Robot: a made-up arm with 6 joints. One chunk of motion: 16 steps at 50 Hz.
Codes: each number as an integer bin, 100 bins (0 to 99) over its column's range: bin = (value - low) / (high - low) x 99, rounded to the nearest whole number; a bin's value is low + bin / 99 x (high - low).
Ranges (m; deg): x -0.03..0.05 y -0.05..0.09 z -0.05..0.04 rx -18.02..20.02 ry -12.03..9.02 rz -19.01..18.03
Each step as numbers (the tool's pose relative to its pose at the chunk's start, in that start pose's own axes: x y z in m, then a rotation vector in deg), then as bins.
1 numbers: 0.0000 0.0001 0.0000 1.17 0.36 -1.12
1 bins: 37 35 55 50 58 48
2 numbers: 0.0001 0.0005 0.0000 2.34 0.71 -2.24
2 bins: 37 36 55 53 60 45
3 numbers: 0.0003 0.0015 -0.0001 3.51 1.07 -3.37
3 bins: 37 36 55 56 62 42
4 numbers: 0.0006 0.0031 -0.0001 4.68 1.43 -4.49
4 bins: 38 38 55 59 63 39
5 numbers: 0.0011 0.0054 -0.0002 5.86 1.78 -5.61
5 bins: 38 39 55 62 65 36
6 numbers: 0.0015 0.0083 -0.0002 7.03 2.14 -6.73
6 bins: 39 41 55 65 67 33
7 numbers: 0.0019 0.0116 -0.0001 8.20 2.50 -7.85
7 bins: 39 44 55 68 68 30
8 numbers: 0.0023 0.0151 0.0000 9.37 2.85 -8.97
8 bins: 40 46 55 71 70 27
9 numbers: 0.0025 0.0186 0.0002 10.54 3.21 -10.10
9 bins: 40 49 55 74 72 24
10 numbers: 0.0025 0.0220 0.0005 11.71 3.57 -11.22
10 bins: 40 51 56 77 73 21
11 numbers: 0.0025 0.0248 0.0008 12.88 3.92 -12.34
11 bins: 40 53 56 80 75 18
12 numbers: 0.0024 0.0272 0.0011 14.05 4.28 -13.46
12 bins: 40 55 56 83 77 15
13 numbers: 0.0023 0.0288 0.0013 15.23 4.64 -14.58
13 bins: 40 56 56 87 78 12
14 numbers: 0.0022 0.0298 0.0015 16.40 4.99 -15.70
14 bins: 40 56 57 90 80 9
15 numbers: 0.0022 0.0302 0.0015 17.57 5.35 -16.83
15 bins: 40 57 57 93 82 6
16 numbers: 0.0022 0.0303 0.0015 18.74 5.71 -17.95
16 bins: 40 57 57 96 83 3
